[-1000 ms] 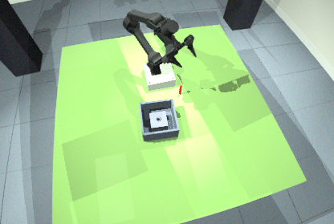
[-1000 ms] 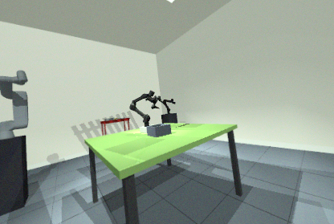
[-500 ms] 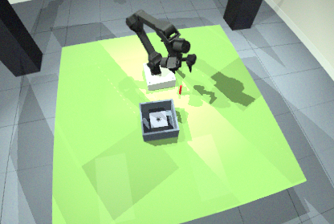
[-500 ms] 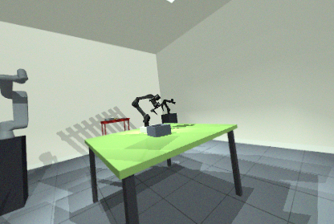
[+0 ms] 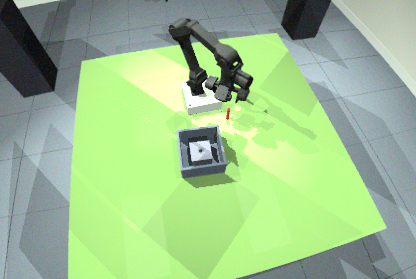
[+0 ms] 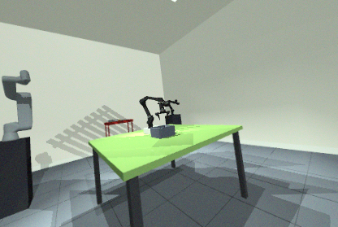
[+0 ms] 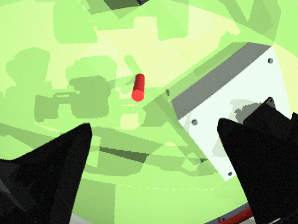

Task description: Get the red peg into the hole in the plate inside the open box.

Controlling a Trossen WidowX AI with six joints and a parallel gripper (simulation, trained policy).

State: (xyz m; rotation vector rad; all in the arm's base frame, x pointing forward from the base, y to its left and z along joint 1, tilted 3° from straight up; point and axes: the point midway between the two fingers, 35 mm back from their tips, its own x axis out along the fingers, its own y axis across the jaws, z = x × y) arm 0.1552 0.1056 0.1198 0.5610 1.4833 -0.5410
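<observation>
The red peg lies 11 cm below my gripper tip, 2 cm to the left of it and 1 cm ahead of it. Round my gripper tip: grey box: 17 cm ahead, 16 cm to the right, 12 cm below.
</observation>
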